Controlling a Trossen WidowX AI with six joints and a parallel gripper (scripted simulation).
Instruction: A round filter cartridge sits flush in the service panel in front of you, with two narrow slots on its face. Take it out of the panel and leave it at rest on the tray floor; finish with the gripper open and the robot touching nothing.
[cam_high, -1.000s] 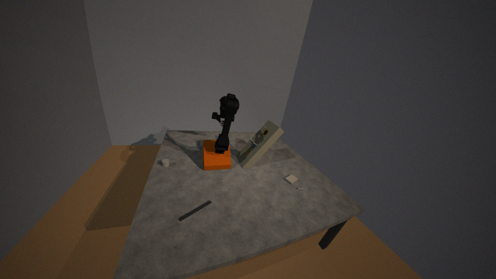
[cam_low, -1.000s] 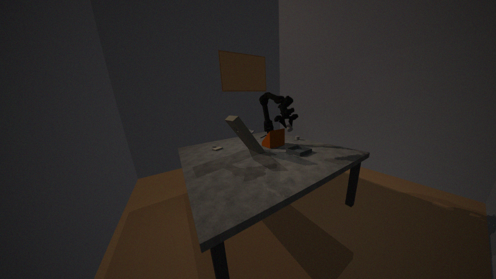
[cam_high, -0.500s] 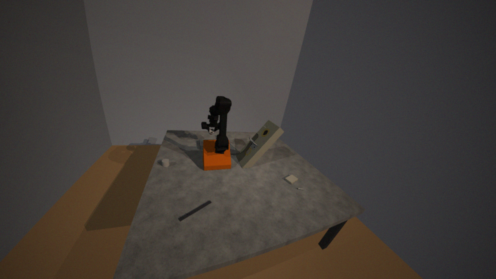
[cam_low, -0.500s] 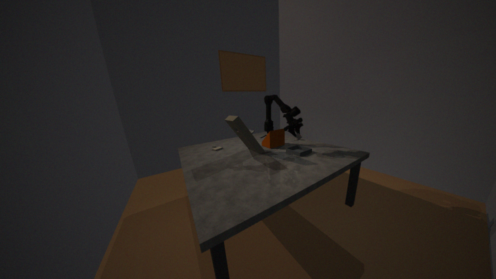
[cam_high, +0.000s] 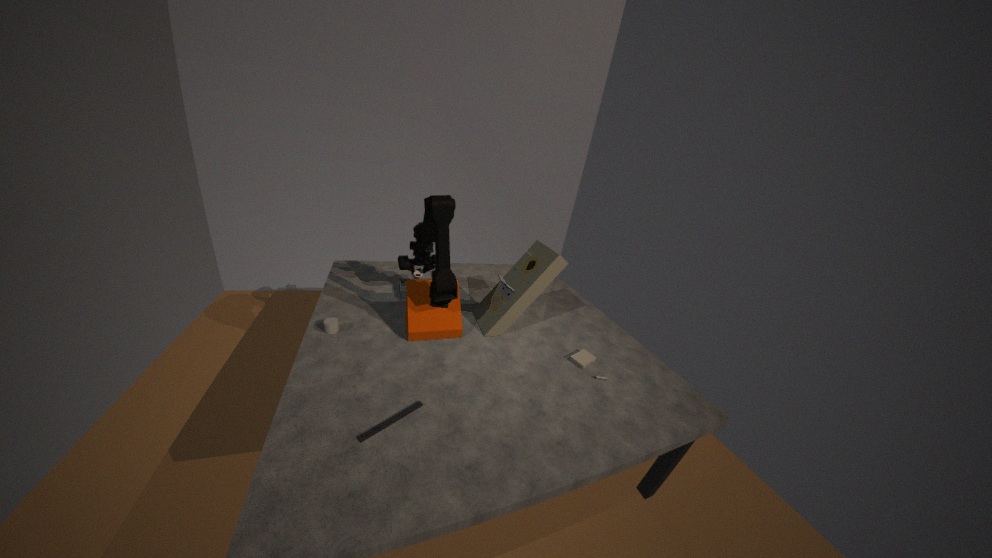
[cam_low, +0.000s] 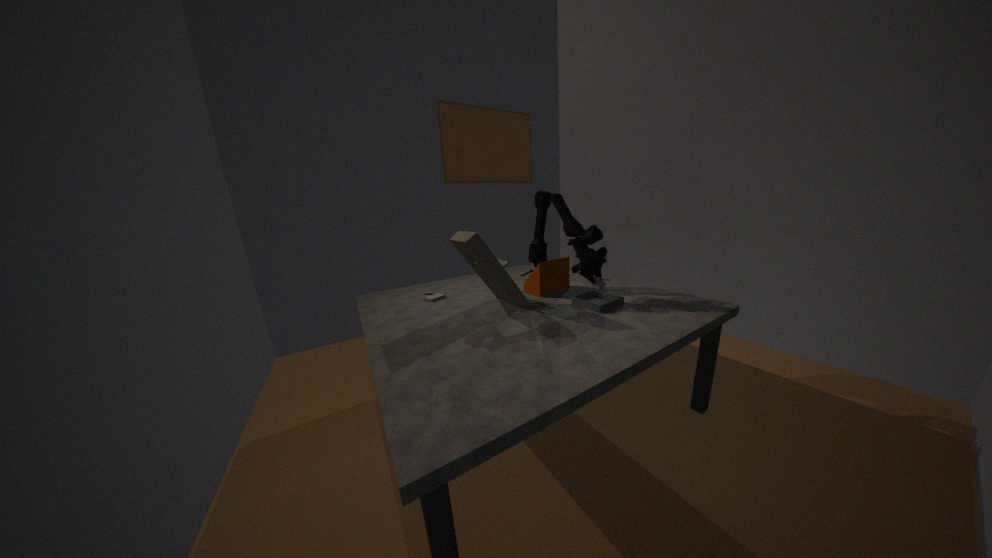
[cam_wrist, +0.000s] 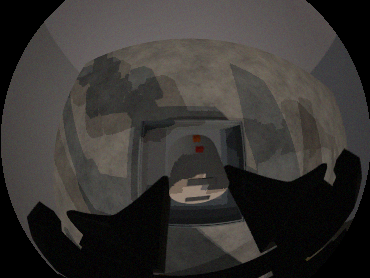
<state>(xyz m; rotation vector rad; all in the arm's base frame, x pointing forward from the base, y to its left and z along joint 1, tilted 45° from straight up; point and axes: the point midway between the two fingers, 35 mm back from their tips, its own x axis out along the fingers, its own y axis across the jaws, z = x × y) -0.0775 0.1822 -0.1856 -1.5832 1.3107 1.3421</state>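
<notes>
Right now the round filter cartridge is right at my gripper tip. From my gripper tip the other things lie so: service panel 40 cm ahead, 24 cm to the right, 8 cm above; then narrow pale ledge 34 cm ahead, 25 cm to the right, 7 cm above; then dark shallow tray 9 cm below.
</notes>
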